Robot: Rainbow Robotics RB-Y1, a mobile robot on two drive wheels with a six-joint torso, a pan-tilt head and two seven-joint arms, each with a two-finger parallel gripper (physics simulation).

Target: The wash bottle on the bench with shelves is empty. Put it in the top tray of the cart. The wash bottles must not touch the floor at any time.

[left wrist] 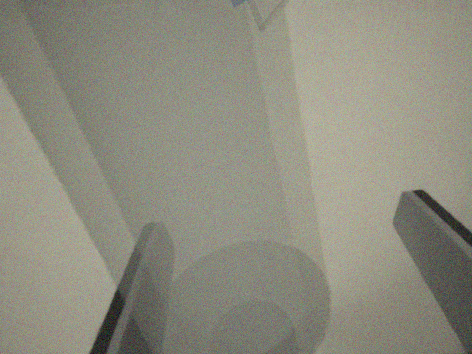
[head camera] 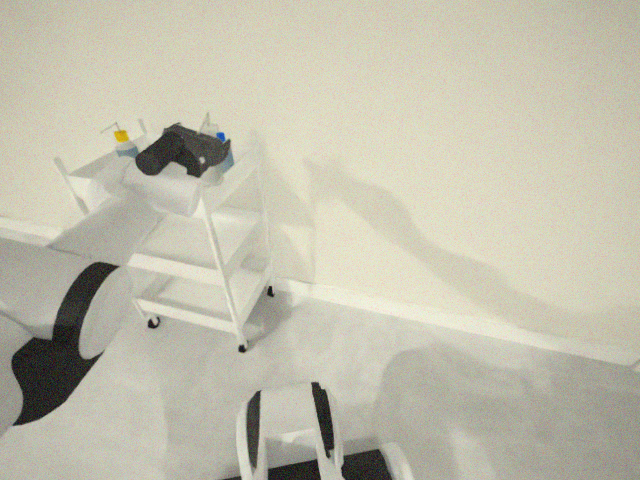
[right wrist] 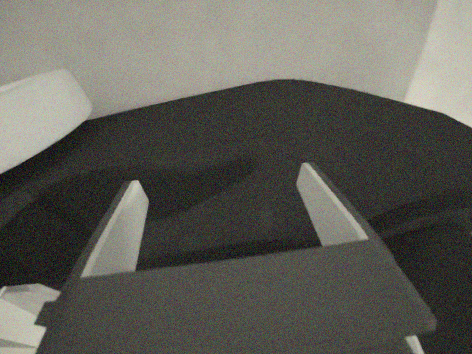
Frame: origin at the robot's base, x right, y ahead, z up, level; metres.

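Seen in the pictures: left gripper, fingertip midpoint: (left wrist: pixel 279 221) (head camera: pixel 204 135); right gripper, fingertip midpoint: (right wrist: pixel 223 182).
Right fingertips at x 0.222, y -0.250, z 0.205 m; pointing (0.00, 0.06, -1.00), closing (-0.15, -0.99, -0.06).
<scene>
Pixels of each thing's top centre, then the offset from my right fingertips to it. "spot": a spot on its surface instead.
- pale top tray at a spot on its surface: (head camera: pixel 240 178) spot: dx -0.303, dy +0.967, dz +0.471 m
- pale nozzle tip at a spot on its surface: (head camera: pixel 206 121) spot: dx -0.327, dy +0.742, dz +0.719 m
- yellow-capped bottle at its top centre: (head camera: pixel 111 122) dx -0.647, dy +1.058, dz +0.632 m
- blue-capped bottle at a spot on its surface: (head camera: pixel 220 136) spot: dx -0.341, dy +0.983, dz +0.600 m
The clear, empty wash bottle (left wrist: pixel 250 270) shows in the left wrist view as a see-through round shape at the bottom, over the pale top tray (head camera: pixel 240 178) (left wrist: pixel 190 125) of the white cart (head camera: pixel 219 253). My left gripper (head camera: pixel 209 149) (left wrist: pixel 279 221) is wide open, with its fingers apart on either side of the bottle. In the head view the gripper is over the top tray and hides much of it; a pale nozzle tip (head camera: pixel 206 121) shows behind it. Whether the bottle's base rests on the tray is hard to tell. My right gripper (right wrist: pixel 223 182) is open and empty.
A yellow-capped bottle (head camera: pixel 121 136) stands at the left of the top tray. A blue-capped bottle (head camera: pixel 220 136) stands at its right, partly behind the left gripper. The cart stands near the wall (head camera: pixel 439 129). The robot's dark base (right wrist: pixel 225 130) lies below the right gripper.
</scene>
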